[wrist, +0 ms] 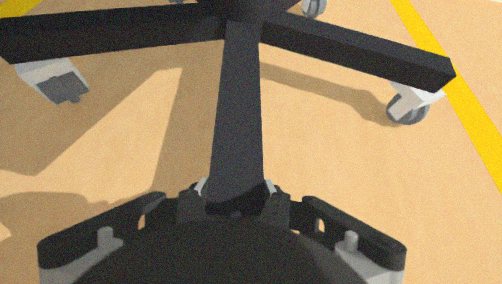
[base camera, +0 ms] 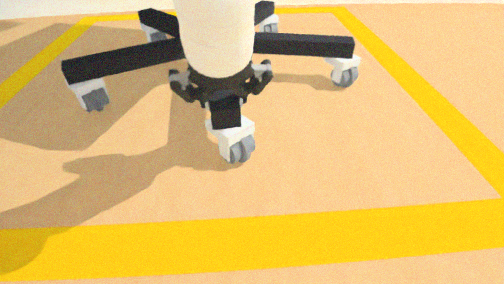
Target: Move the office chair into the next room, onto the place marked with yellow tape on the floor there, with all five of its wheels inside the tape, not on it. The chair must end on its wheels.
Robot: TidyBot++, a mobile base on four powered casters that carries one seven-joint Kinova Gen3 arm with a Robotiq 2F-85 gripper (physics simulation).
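Places are measured from the arm's base along level axes (x ahead, y left, z up), in centimetres.
Pixels of known places: gripper, fingertip midpoint: point(wrist: 236, 189) point(base camera: 223, 103).
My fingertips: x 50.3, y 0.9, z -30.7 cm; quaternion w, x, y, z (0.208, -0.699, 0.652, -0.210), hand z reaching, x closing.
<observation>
Behind a point stands the place of what it marks.
The office chair's black five-legged base point(base camera: 305, 45) @(x 71.0, y -17.7, z -30.0 cm) point(wrist: 237, 110) @(x 57.8, y 1.6, z -29.0 cm) stands upright, wheels down; its seat does not show. My gripper point(base camera: 223, 102) @(x 50.3, y 0.8, z -30.7 cm) point(wrist: 236, 188) @(x 50.3, y 0.8, z -30.7 cm) is shut on the near leg, one finger on each side, close to its outer end. In the base camera view the near wheel point(base camera: 237, 147) @(x 44.5, y -0.8, z -35.3 cm), left wheel point(base camera: 95, 99) @(x 63.2, y 27.6, z -35.7 cm), right wheel point(base camera: 345, 76) @(x 66.4, y -26.5, z -35.7 cm) and two back wheels point(base camera: 157, 36) @(x 97.4, y 20.3, z -35.5 cm) point(base camera: 270, 25) @(x 99.8, y -14.2, z -34.7 cm) appear inside the yellow tape point(base camera: 250, 242) @(x 30.4, y -1.5, z -39.6 cm) point(wrist: 470, 105) @(x 75.2, y -46.8, z -39.6 cm). The back wheels are nearest the far strip. The arm hides the middle of the base.
A pale wall point(base camera: 75, 6) @(x 143.9, y 63.1, z -36.4 cm) runs behind the far tape strip. The near strip crosses the floor point(base camera: 350, 150) @(x 46.4, y -21.0, z -39.7 cm) in front of the near wheel. Shadows of the arm and chair fall to the left. The right strip slants past the right wheel.
</observation>
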